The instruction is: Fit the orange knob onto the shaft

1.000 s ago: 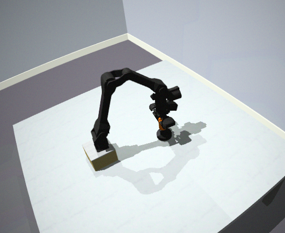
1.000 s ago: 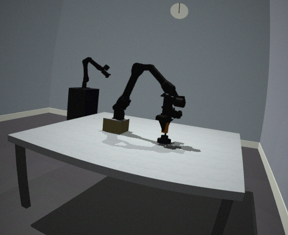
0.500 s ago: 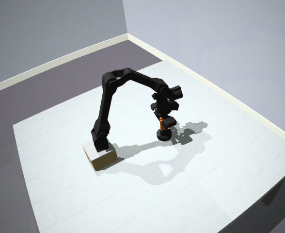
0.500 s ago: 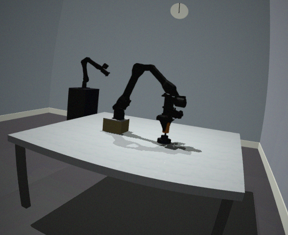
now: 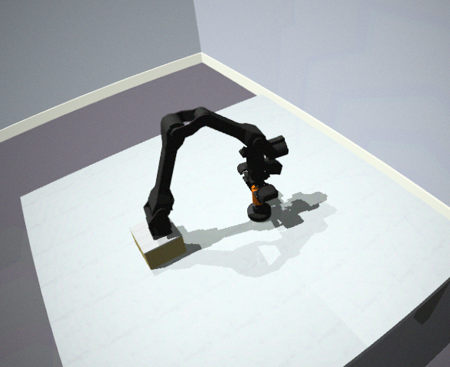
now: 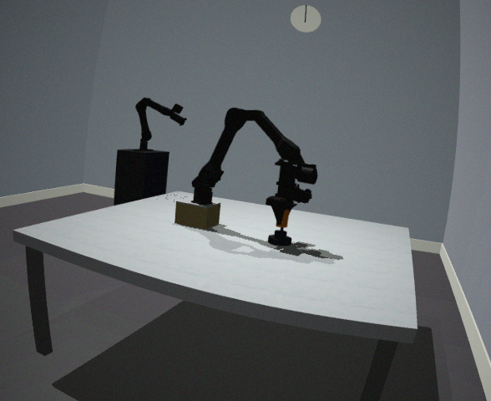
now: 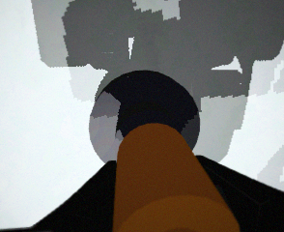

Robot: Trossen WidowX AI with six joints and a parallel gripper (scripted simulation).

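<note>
My gripper tip is now 2 cm below the orange knob. From my gripper tip the other things lie so: dark round pedestal (4 cm below).
</note>
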